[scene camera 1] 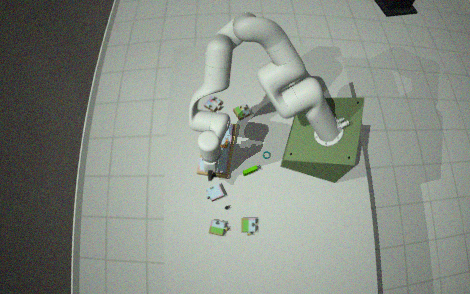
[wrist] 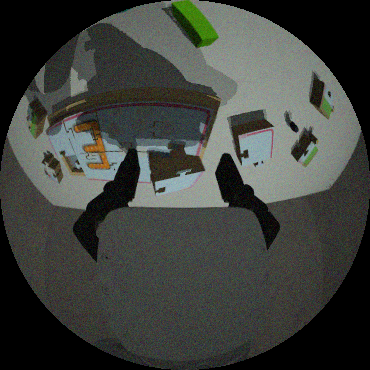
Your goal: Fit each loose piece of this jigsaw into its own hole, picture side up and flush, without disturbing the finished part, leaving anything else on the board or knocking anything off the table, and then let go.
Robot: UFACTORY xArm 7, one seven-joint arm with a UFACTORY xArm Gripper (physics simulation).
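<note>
The jigsaw board [scene camera 1: 233,150] [wrist: 150,95] has a wooden rim, light blue pieces and an orange figure; an open hole shows near its left end in the wrist view. My gripper [scene camera 1: 211,175] [wrist: 179,159] is open and empty over the board's right end. A brown-sided piece with a light blue face [wrist: 175,167] sits raised above the board surface, between and beyond the fingertips; its exact tilt is unclear. A light blue piece [scene camera 1: 216,192] [wrist: 257,145] lies beside the board. Green-and-blue pieces [scene camera 1: 218,227] [wrist: 305,148], [scene camera 1: 250,225] [wrist: 321,98] lie farther off. Two more pieces [scene camera 1: 213,104] [wrist: 51,166], [scene camera 1: 243,111] [wrist: 36,118] lie past the other end.
A bright green block [scene camera 1: 251,170] [wrist: 195,23] and a teal ring [scene camera 1: 267,155] lie between the board and the green robot base [scene camera 1: 310,155]. A small dark object [scene camera 1: 228,207] [wrist: 292,124] lies among the loose pieces. The arm's shadow covers part of the board.
</note>
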